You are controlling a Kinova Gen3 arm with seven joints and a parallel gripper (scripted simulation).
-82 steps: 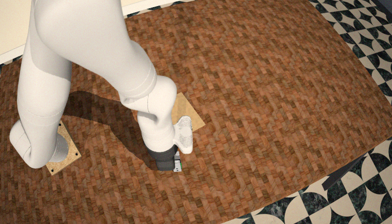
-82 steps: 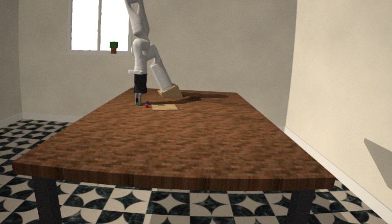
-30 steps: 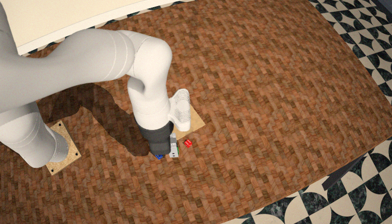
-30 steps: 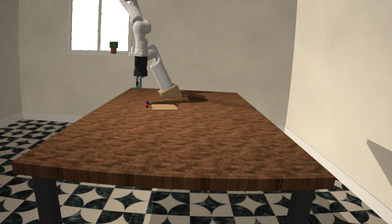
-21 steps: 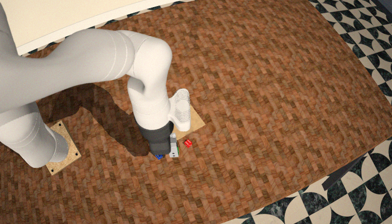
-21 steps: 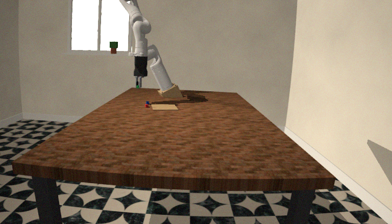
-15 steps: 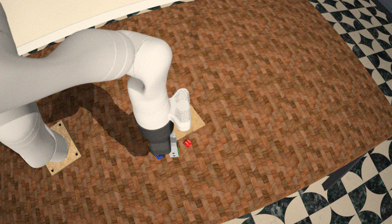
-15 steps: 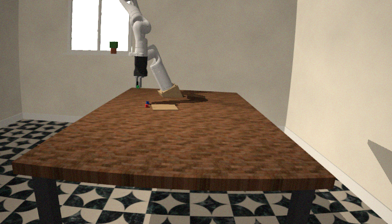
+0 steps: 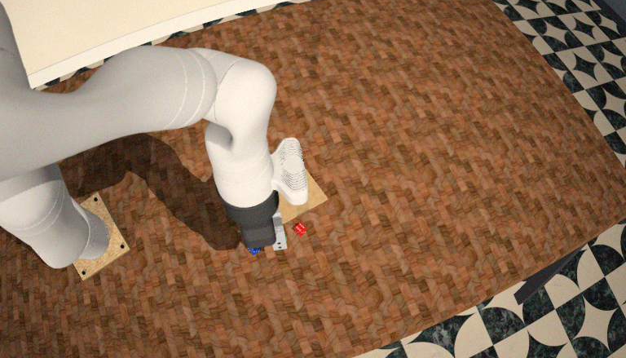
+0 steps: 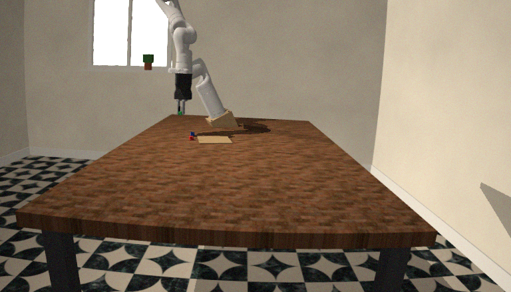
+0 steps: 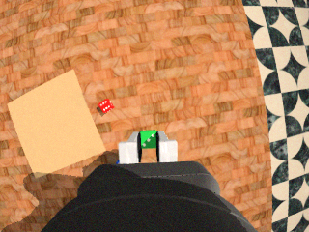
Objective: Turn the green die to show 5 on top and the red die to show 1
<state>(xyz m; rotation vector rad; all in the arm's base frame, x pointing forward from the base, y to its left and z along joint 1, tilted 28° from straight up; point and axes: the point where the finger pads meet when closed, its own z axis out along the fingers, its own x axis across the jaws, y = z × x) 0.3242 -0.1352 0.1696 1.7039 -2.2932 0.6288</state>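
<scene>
My hand is 11 cm above the blue die, 5 cm to the right of it and 3 cm past it. The rest, counted from my hand: tan mat (15 cm to the left, 12 cm below, 6 cm ahead); then green die (1 cm below); then red die (11 cm below, 6 cm ahead, 5 cm to the left).
</scene>
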